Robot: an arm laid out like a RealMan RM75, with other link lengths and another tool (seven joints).
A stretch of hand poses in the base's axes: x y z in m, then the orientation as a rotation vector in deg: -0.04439, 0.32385, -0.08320, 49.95, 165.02, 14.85; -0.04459, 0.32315, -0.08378, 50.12, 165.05, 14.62; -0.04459, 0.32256, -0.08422, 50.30, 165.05, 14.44; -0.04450, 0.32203, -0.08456, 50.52, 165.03, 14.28; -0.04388, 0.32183, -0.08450, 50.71, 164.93, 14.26; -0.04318, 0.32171, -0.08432, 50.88, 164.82, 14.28; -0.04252, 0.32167, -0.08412, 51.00, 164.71, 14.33; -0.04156, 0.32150, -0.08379, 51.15, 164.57, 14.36; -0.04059, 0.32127, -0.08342, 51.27, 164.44, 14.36; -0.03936, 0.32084, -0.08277, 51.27, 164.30, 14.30; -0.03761, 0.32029, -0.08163, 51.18, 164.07, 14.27; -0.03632, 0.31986, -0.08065, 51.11, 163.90, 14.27; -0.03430, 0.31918, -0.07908, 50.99, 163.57, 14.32; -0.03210, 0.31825, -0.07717, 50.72, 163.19, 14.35; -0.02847, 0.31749, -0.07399, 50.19, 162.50, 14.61; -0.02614, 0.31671, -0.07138, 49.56, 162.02, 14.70; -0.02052, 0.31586, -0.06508, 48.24, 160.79, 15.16; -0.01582, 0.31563, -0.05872, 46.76, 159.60, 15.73; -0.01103, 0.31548, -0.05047, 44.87, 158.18, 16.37; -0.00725, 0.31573, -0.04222, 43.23, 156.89, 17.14; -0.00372, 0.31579, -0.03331, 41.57, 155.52, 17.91; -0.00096, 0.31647, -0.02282, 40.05, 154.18, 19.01
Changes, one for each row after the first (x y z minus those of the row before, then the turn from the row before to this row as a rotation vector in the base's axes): -0.00020, -0.00070, -0.00058, -0.12, 0.11, -0.11; 0.00000, -0.00059, -0.00044, -0.10, 0.08, -0.12; 0.00009, -0.00053, -0.00034, -0.08, 0.07, -0.15; 0.00062, -0.00020, 0.00006, -0.01, -0.03, -0.14; 0.00070, -0.00012, 0.00018, 0.01, -0.05, -0.13; 0.00066, -0.00004, 0.00020, 0.02, -0.07, -0.10; 0.00096, -0.00017, 0.00033, 0.01, -0.08, -0.13; 0.00097, -0.00023, 0.00037, -0.01, -0.08, -0.11; 0.00123, -0.00043, 0.00065, -0.07, -0.12, -0.04; 0.00175, -0.00055, 0.00114, -0.08, -0.23, -0.01; 0.00129, -0.00043, 0.00098, -0.05, -0.18, 0.00; 0.00202, -0.00068, 0.00157, -0.05, -0.35, -0.01; 0.00220, -0.00093, 0.00191, -0.10, -0.44, 0.06; 0.00363, -0.00076, 0.00318, -0.05, -0.83, 0.15; 0.00233, -0.00078, 0.00261, -0.13, -0.65, 0.26; 0.00562, -0.00085, 0.00630, -0.13, -1.60, 0.51; 0.00470, -0.00023, 0.00636, -0.06, -1.62, 0.64; 0.00479, -0.00015, 0.00825, -0.11, -1.96, 0.85; 0.00378, 0.00025, 0.00825, 0.05, -1.76, 0.76; 0.00353, 0.00006, 0.00891, 0.05, -1.83, 0.77; 0.00276, 0.00068, 0.01049, 0.32, -1.78, 0.74
